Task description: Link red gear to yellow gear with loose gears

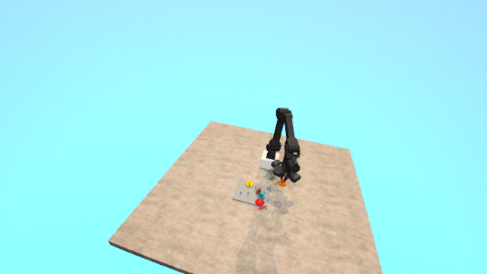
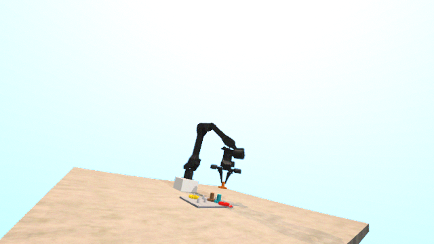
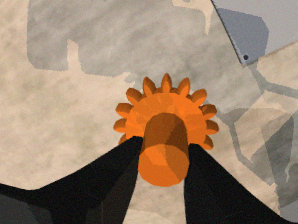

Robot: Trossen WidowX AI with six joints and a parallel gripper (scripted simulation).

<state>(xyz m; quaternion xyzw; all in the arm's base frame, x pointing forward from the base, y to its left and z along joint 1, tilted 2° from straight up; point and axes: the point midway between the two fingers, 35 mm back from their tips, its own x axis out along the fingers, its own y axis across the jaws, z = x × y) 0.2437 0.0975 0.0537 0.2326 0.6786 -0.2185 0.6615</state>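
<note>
The brown gear is 13 cm to the right of my gripper tip, 7 cm below it and 6 cm ahead of it. Also, from my gripper tip: red gear: 14 cm ahead, 11 cm to the right, 8 cm below; then teal gear: 11 cm to the right, 10 cm ahead, 7 cm below; then orange gear: 1 cm below.
</note>
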